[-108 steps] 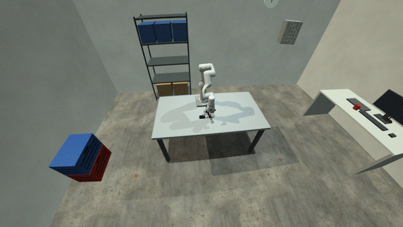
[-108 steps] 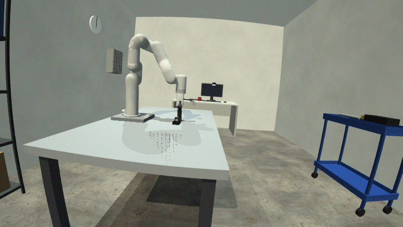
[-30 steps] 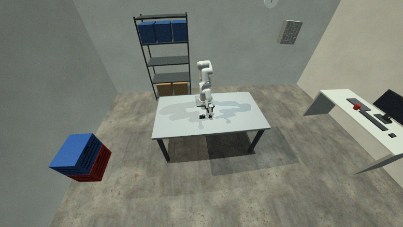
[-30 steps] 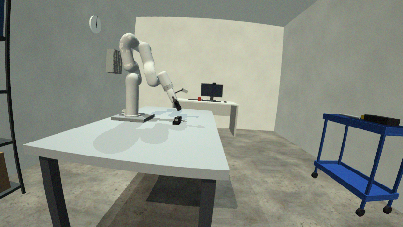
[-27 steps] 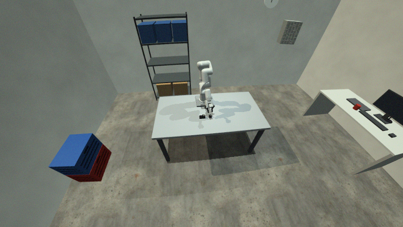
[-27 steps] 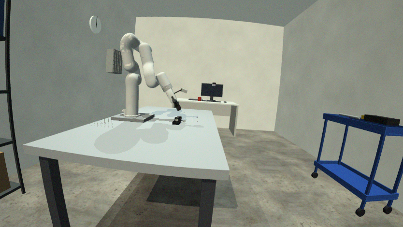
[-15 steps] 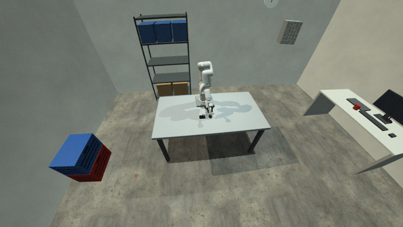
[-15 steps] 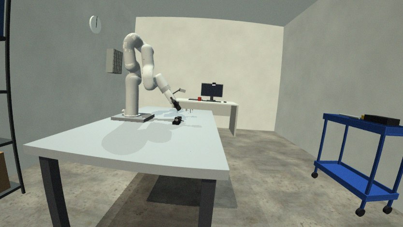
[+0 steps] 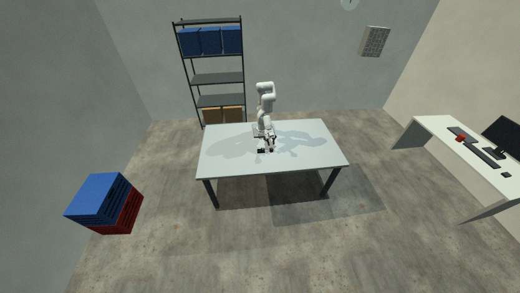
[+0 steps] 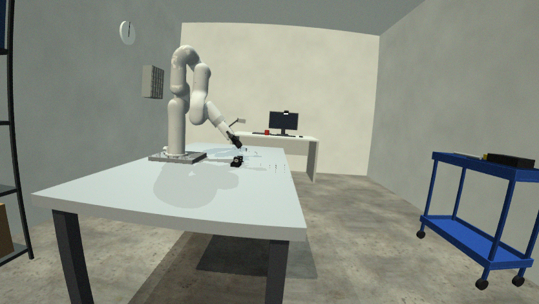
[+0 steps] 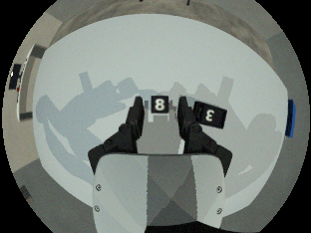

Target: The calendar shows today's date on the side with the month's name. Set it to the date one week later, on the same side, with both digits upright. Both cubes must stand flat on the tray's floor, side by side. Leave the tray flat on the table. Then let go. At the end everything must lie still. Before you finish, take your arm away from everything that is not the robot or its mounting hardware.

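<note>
Now: hand 8 cm above the cube, 1 cm to the right of it and 1 cm short of it.
</note>
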